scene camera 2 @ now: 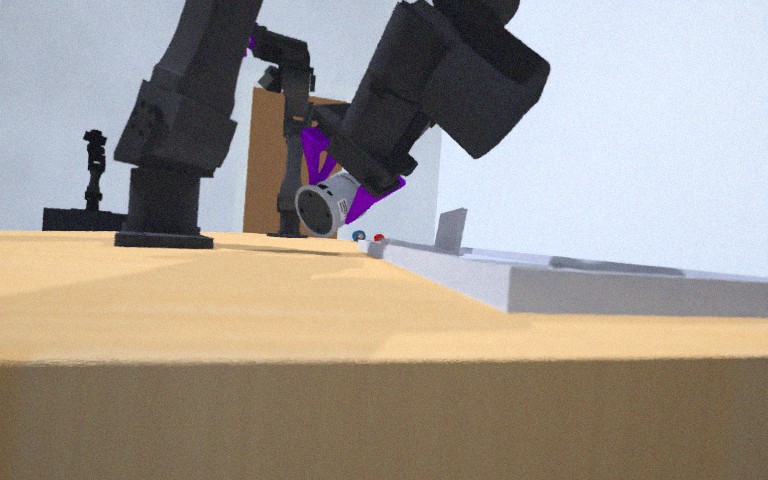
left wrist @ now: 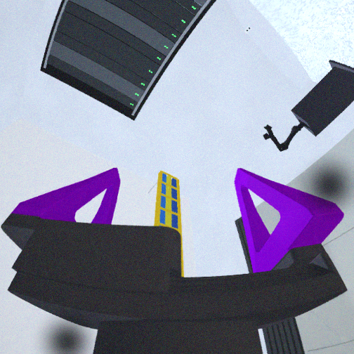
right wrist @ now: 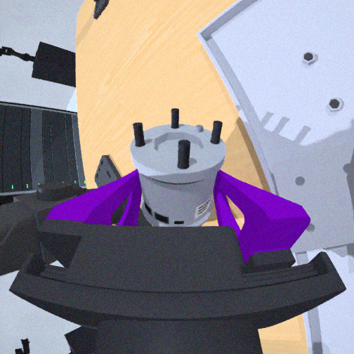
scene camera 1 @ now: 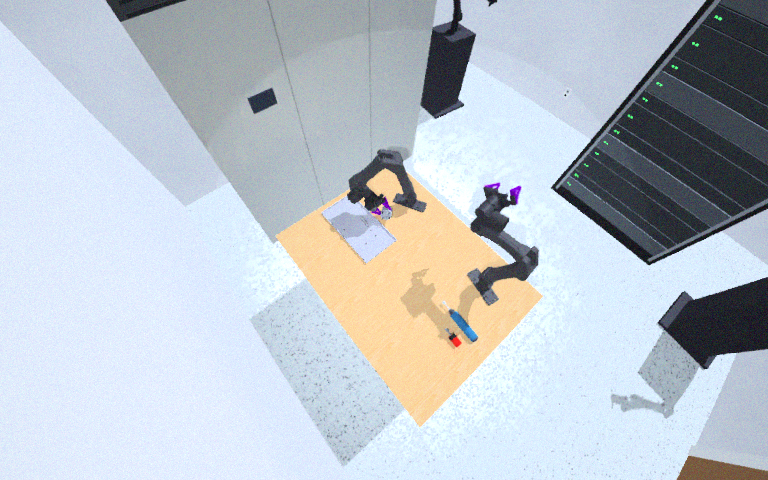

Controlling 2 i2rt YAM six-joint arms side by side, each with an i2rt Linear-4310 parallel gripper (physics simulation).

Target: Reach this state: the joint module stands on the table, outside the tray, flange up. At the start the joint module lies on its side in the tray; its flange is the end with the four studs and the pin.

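Frame: origin at the left arm's base, x ahead, y left, z up, level; metres.
Seen in the pictures: left gripper, fingertip midpoint: [scene camera 1: 509, 185]; right gripper, fingertip midpoint: [scene camera 2: 331, 205] [scene camera 1: 386, 212]; left arm's base, origin of the base link: [scene camera 2: 288, 237] [scene camera 1: 482, 286]; right arm's base, origin of the base link: [scene camera 2: 162, 241] [scene camera 1: 410, 203].
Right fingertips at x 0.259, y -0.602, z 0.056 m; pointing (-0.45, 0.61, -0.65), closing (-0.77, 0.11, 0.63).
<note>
Pixels of each thing's top centre, then the offset from my right fingertips to it. "spot": a spot on its surface instead. Level surfaces: height alone.
- joint module, middle of its top: [scene camera 2: 339, 168] [scene camera 1: 386, 209] 0.005 m ahead, 0.004 m left, 0.046 m up
- tray, middle of its top: [scene camera 2: 478, 250] [scene camera 1: 358, 225] 0.173 m ahead, 0.020 m right, 0.040 m down
- table, its level: 0.057 m down
- blue cylindrical tool, surface spot: [scene camera 2: 358, 234] spot: 0.035 m back, 0.626 m left, 0.030 m down
- small red-and-black object, middle of its top: [scene camera 2: 380, 234] [scene camera 1: 453, 336] 0.032 m ahead, 0.741 m left, 0.022 m down
The joint module [scene camera 1: 386, 214] [scene camera 2: 321, 209] [right wrist: 177, 167] is a light grey cylinder held in the air beside the tray [scene camera 1: 373, 244] [scene camera 2: 441, 274] [right wrist: 290, 30], above the table [scene camera 1: 351, 294]. It is tilted: its dark plain end faces down-left in scene camera 2; its flange, with four dark studs and a small pin, shows in the right wrist view. My right gripper [scene camera 1: 382, 210] [scene camera 2: 331, 202] [right wrist: 177, 175] is shut on its sides. My left gripper [scene camera 1: 506, 187] [left wrist: 177, 174] is open and empty, raised beyond the table's edge; it is mostly hidden in scene camera 2.
A blue cylindrical tool [scene camera 1: 463, 325] [scene camera 2: 358, 234] and a small red-and-black object [scene camera 1: 454, 339] [scene camera 2: 378, 237] lie on the table, away from the tray. A thin grey piece [scene camera 2: 451, 229] stands up at the tray. The two arm bases stand along one table side.
</note>
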